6 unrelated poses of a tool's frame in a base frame.
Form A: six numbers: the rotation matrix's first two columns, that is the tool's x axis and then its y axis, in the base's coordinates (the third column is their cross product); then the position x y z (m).
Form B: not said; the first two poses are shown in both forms.
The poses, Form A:
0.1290 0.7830 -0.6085 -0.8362 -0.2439 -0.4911 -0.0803 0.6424 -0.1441
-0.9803 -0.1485 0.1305 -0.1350 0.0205 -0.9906 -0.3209 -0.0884 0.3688
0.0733 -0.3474 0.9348 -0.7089 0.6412 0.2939 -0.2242 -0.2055 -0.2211
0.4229 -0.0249 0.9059 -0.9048 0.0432 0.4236 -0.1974 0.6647 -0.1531
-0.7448 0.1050 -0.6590 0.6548 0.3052 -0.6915 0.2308 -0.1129 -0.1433
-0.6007 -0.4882 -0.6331 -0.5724 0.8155 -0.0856 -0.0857 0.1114 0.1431
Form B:
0.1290 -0.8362 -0.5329 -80.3; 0.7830 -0.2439 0.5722 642.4; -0.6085 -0.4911 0.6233 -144.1; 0 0 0 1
-0.9803 -0.1350 0.1444 -320.9; -0.1485 0.0205 -0.9887 -88.4; 0.1305 -0.9906 -0.0401 368.8; 0 0 0 1
0.0733 -0.7089 -0.7015 -224.2; -0.3474 0.6412 -0.6842 -205.5; 0.9348 0.2939 -0.1993 -221.1; 0 0 0 1
0.4229 -0.9048 -0.0497 -197.4; -0.0249 0.0432 -0.9988 664.7; 0.9059 0.4236 -0.0043 -153.1; 0 0 0 1
-0.7448 0.6548 0.1285 230.8; 0.1050 0.3052 -0.9465 -112.9; -0.6590 -0.6915 -0.2961 -143.3; 0 0 0 1
-0.6007 -0.5724 0.5581 -85.7; -0.4882 0.8155 0.3110 111.4; -0.6331 -0.0856 -0.7693 143.1; 0 0 0 1

